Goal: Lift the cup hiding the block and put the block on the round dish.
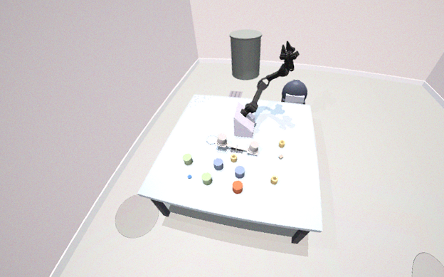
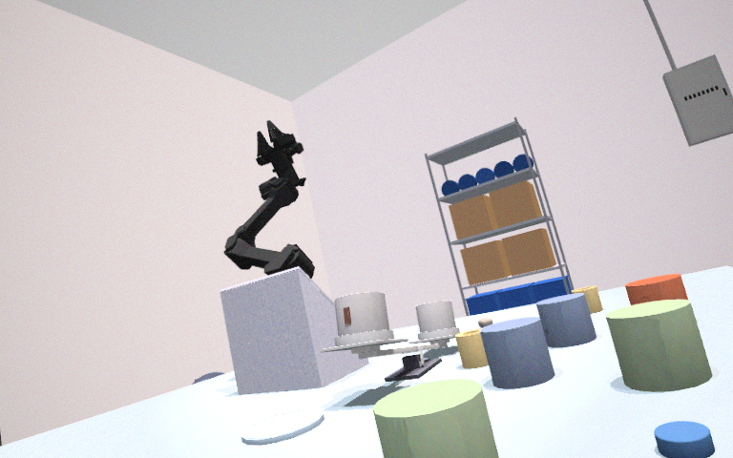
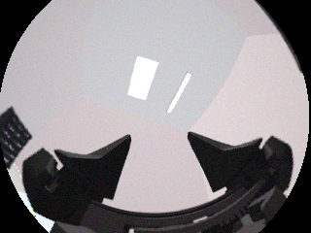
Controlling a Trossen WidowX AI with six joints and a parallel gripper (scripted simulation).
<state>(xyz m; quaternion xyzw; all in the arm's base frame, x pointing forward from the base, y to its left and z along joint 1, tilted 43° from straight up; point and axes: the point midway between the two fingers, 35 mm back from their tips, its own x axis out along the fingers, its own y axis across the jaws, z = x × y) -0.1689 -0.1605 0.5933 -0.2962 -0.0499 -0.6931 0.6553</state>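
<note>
The cup lies 660 mm below my gripper tip, 490 mm ahead of it and 100 mm to the right of it. Round my gripper tip: small balance (680 mm below, 510 mm ahead, 260 mm to the right); then round white dish (720 mm below, 490 mm to the right, 450 mm ahead); then plank (700 mm below, 510 mm ahead, 260 mm to the right).
</note>
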